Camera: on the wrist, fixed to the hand. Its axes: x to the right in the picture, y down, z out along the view.
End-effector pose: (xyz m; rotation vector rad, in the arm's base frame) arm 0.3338 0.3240 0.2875 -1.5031 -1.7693 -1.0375
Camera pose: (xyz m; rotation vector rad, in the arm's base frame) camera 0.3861 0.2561 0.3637 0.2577 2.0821 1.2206
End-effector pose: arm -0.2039 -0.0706 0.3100 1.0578 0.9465 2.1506
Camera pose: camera -0.3028 -0.1269 0.3243 0.3351 0.5164 0.7004
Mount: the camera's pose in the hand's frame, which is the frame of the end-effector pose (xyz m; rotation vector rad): 0.0182 0.0615 -0.0951 -0.5108 -0.5455 -1.4938
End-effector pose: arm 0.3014 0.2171 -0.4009 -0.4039 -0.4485 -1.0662
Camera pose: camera 0.3789 0.1804 -0.4771 -0.8583 -1.0254 -2.5669
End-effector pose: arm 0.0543 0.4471 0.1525 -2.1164 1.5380 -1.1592
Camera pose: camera -0.0547 0.4278 0.1824 2.7064 0.1983 0.1773
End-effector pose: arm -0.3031 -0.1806 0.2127 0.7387 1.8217 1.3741
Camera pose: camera -0.3904 -0.2019 0.2840 -0.4867 0.9666 0.4416
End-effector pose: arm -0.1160 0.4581 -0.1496 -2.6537 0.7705 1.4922
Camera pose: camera -0.0574 0.3742 -0.0978 -1.7342 -1.4203 1.6324
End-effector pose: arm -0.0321 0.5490 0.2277 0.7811 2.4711 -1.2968
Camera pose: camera -0.0096 0.6614 0.2322 -1.5712 2.4830 -0.7647
